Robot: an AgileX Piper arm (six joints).
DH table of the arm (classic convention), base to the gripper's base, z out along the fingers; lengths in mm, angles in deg. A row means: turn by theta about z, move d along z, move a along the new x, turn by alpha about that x. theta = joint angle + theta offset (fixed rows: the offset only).
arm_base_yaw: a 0, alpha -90, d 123, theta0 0
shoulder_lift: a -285.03, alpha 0, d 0, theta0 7.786
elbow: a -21.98, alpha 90, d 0, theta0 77.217
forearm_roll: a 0, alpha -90, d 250.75, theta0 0
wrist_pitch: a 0, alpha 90, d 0, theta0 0
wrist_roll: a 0, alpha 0, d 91, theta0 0
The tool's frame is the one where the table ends.
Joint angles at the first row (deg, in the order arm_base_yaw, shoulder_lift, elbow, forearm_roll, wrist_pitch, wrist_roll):
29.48 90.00 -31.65 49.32 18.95 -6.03
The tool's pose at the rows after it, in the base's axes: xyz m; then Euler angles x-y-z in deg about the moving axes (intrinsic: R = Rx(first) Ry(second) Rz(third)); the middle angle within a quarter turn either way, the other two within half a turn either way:
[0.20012, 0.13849, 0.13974, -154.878, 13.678, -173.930]
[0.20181, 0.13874, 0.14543, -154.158, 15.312, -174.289]
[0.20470, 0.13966, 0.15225, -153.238, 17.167, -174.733]
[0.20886, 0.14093, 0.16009, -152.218, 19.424, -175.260]
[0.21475, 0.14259, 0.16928, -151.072, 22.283, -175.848]
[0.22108, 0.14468, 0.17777, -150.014, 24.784, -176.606]
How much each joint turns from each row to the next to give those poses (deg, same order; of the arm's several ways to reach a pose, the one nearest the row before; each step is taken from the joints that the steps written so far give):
0.00 -0.62 -0.08 0.00 -0.28 -0.02
0.00 -1.06 -0.28 0.17 -0.58 -0.03
-0.01 -1.01 -0.61 0.22 -0.60 -0.02
0.00 -0.94 -0.87 0.21 -0.85 0.00
0.00 -0.82 -1.22 0.25 -1.30 0.01
0.00 -0.43 -1.43 0.03 -1.12 0.00

